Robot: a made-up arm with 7 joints. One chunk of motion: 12 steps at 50 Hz.
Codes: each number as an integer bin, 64 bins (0 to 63) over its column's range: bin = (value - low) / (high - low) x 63, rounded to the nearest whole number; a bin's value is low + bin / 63 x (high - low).
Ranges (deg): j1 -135..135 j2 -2.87..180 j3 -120.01..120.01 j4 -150..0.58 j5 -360.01..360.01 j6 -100.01..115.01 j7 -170.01..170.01
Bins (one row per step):
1: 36 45 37 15 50 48 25
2: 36 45 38 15 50 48 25
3: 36 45 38 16 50 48 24
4: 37 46 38 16 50 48 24
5: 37 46 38 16 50 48 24
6: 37 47 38 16 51 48 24
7: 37 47 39 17 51 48 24
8: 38 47 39 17 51 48 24
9: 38 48 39 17 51 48 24
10: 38 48 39 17 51 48 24
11: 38 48 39 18 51 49 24
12: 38 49 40 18 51 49 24
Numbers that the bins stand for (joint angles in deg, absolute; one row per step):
1: 19.29 127.75 20.95 -114.15 211.43 63.81 -35.08
2: 19.29 127.75 24.76 -114.15 211.43 63.81 -35.08
3: 19.29 127.75 24.76 -111.76 211.43 63.81 -40.48
4: 23.57 130.65 24.76 -111.76 211.43 63.81 -40.48
5: 23.57 130.65 24.76 -111.76 211.43 63.81 -40.48
6: 23.57 133.56 24.76 -111.76 222.86 63.81 -40.48
7: 23.57 133.56 28.57 -109.37 222.86 63.81 -40.48
8: 27.86 133.56 28.57 -109.37 222.86 63.81 -40.48
9: 27.86 136.46 28.57 -109.37 222.86 63.81 -40.48
10: 27.86 136.46 28.57 -109.37 222.86 63.81 -40.48
11: 27.86 136.46 28.57 -106.98 222.86 67.23 -40.48
12: 27.86 139.36 32.38 -106.98 222.86 67.23 -40.48

